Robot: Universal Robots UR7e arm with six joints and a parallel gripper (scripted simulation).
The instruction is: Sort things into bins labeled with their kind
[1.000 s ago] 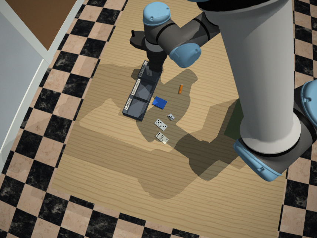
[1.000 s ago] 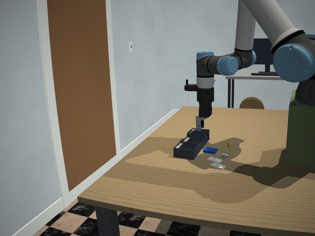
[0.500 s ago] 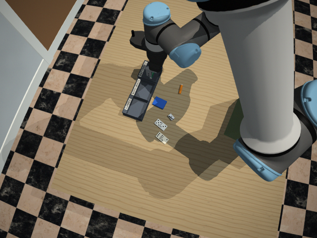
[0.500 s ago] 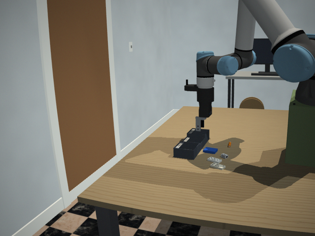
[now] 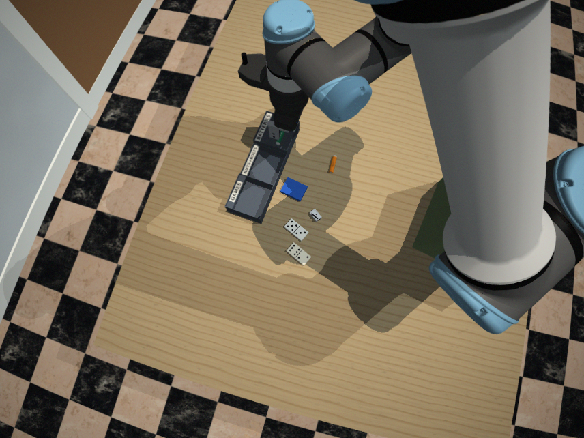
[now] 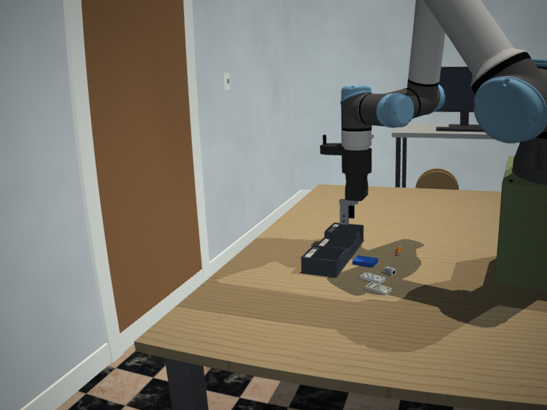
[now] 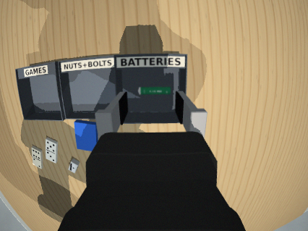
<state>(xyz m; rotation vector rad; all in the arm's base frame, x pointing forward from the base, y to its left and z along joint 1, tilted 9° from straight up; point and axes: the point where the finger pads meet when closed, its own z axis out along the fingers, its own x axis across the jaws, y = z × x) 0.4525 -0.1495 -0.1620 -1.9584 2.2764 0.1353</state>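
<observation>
Right now my hand is 140 mm past the orange battery, 80 mm above it and 40 mm to the right of it. Round my hand: dark three-part bin 80 mm to the left, 60 mm below, 20 mm ahead; blue flat block 120 mm to the left, 80 mm below, 60 mm behind; green battery 70 mm below.
</observation>
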